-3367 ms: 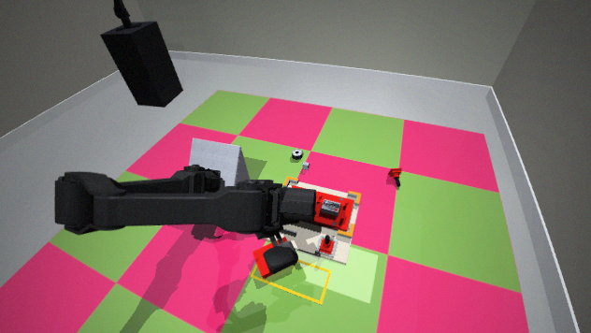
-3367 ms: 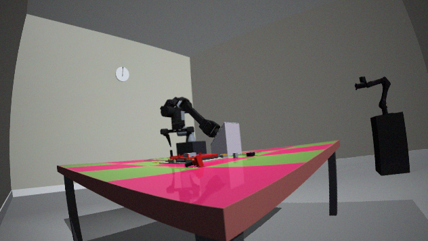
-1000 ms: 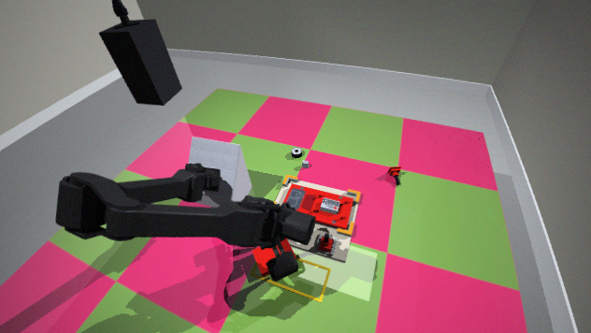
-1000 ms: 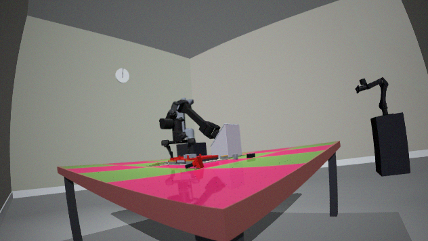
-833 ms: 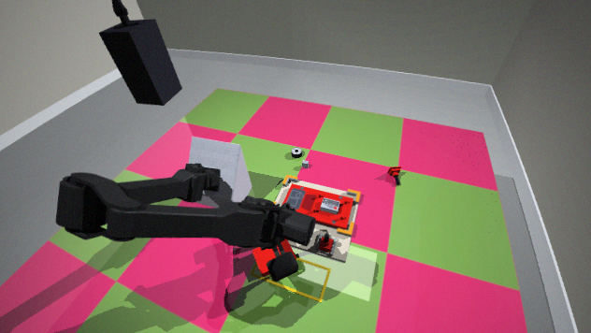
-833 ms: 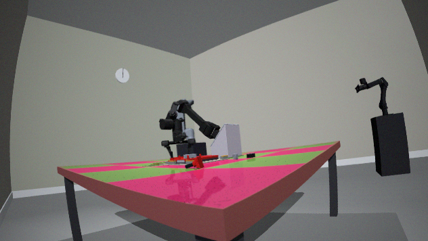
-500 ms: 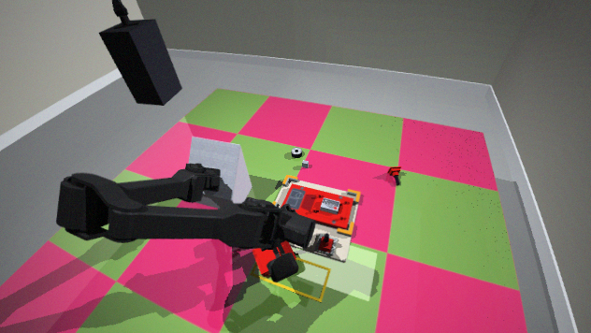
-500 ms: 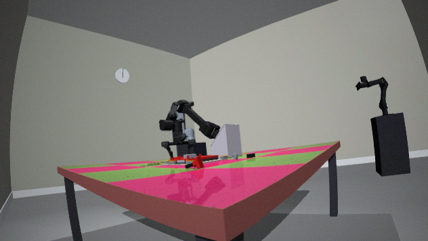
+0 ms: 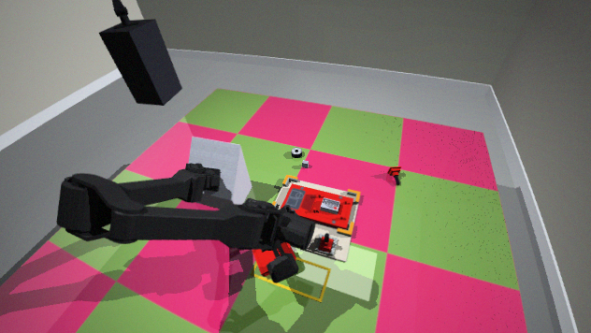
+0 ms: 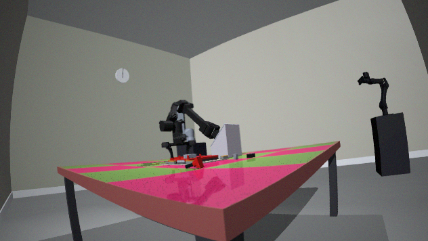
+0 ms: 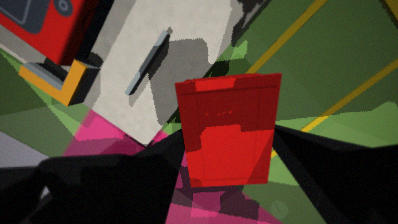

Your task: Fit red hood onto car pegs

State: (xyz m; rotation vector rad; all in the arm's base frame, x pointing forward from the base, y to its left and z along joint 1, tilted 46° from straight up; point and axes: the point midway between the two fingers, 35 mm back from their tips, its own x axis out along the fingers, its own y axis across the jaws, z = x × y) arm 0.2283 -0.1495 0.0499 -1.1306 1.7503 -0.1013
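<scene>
My gripper tip is 18 cm to the right of the white engine block, 12 cm short of it and 1 cm below it. The rest, counted from my gripper tip: small wheel (40 cm to the left, 4 cm behind); red hood (1 cm above).
</scene>
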